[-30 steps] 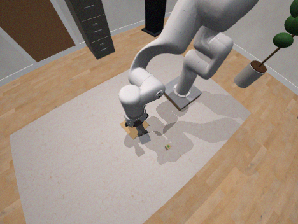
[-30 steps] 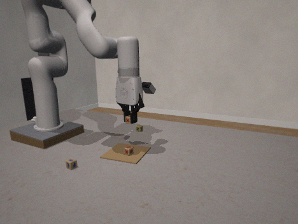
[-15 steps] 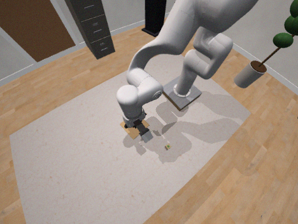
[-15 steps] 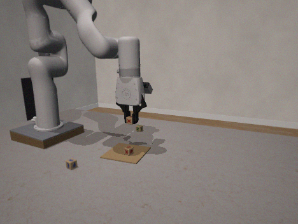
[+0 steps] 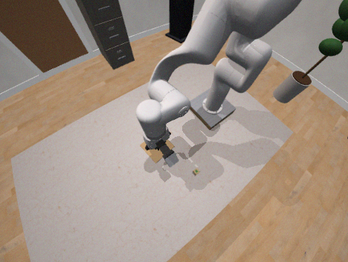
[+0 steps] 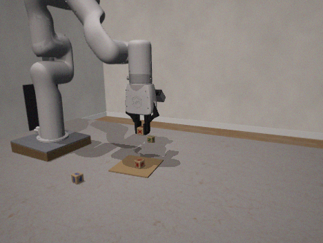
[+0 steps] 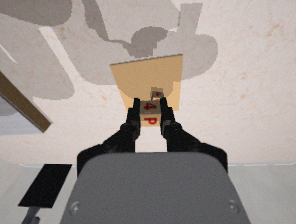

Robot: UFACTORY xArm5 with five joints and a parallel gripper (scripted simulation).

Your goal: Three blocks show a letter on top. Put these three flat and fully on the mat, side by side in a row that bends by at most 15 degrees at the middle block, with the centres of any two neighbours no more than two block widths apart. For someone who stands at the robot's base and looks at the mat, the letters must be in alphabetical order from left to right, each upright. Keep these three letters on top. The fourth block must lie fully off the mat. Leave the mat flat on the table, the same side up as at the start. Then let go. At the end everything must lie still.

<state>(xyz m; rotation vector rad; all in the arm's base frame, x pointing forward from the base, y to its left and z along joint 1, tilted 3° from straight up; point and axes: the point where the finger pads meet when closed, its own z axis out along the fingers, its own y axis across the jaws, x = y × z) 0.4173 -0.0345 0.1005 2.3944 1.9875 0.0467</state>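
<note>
Right now my hand is 120 mm above the tan mat, 40 mm to the left of it and 10 mm past it. Round my hand: blue-lettered block (190 mm to the right, 140 mm behind, 110 mm below).
</note>
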